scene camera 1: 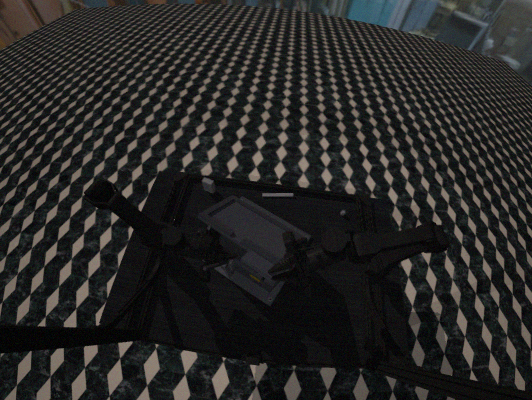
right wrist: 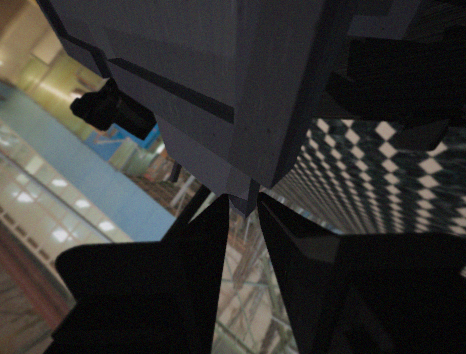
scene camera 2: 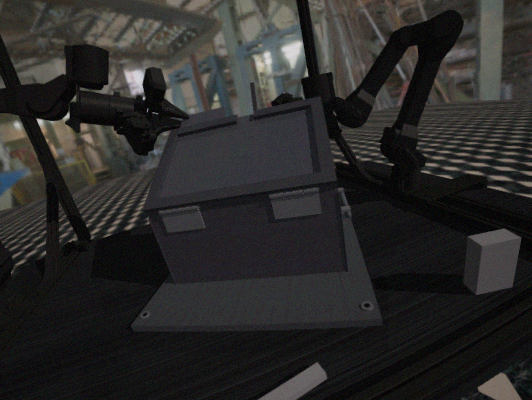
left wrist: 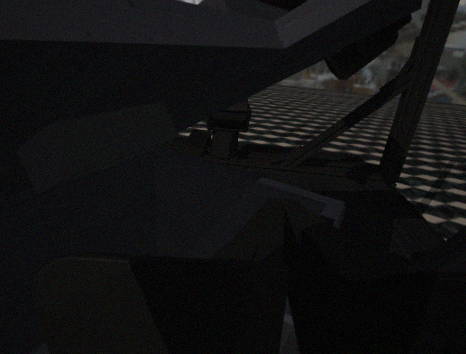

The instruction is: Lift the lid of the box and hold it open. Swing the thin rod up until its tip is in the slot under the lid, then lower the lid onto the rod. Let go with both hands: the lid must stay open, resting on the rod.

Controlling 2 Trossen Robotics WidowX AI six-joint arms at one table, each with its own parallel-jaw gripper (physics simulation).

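Frame: origin at the left arm's base, x ahead, y left, z up, level; centimetres.
Seen in the pictures: left gripper, fingertip midpoint: (scene camera 1: 237, 255) (left wrist: 278, 210); right gripper, fingertip midpoint: (scene camera 1: 269, 275) (right wrist: 242, 199) (scene camera 2: 187, 120) (left wrist: 400, 7); left arm's base, origin of the base link: (scene camera 2: 406, 187); right arm's base, origin of the base link: (scene camera 1: 371, 270) (scene camera 2: 7, 319) (left wrist: 223, 154).
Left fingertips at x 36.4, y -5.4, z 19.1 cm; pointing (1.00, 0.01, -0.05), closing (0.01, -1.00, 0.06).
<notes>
Offsets run from my left fingertips to a thing's top centre. "spot": to the spot under its first point. Level surfaces: height alone.
The grey box (scene camera 1: 246, 282) (scene camera 2: 252, 242) stands on its base plate {spot: dx +8.6, dy +23.7, dz -19.9 cm} (scene camera 2: 256, 303) with the lid (scene camera 1: 252, 226) (scene camera 2: 241, 155) (right wrist: 196, 53) tilted part-way up. My right gripper (scene camera 1: 288, 249) (scene camera 2: 177, 116) (right wrist: 242, 199) is shut on the lid's front corner and holds it up. My left gripper (scene camera 1: 214, 255) (left wrist: 278, 210) is shut and empty, low under the raised lid at the box's open front. A thin grey rod (left wrist: 302, 194) lies slanted across its fingertips. In scene camera 2 a thin dark stick (scene camera 2: 253, 97), likely the rod, rises just behind the lid's front edge.
The box sits on a black mat {dz -21.1 cm} (scene camera 1: 324, 317) on the checkered table (scene camera 1: 264, 79). A white strip {dx +11.9, dy +38.1, dz -20.1 cm} (scene camera 1: 277, 194) (scene camera 2: 296, 382) and a small pale block {dx -21.1, dy +36.3, dz -13.5 cm} (scene camera 1: 208, 184) lie on the mat behind the box. A dark pole (scene camera 2: 306, 40) stands beyond the lid.
</notes>
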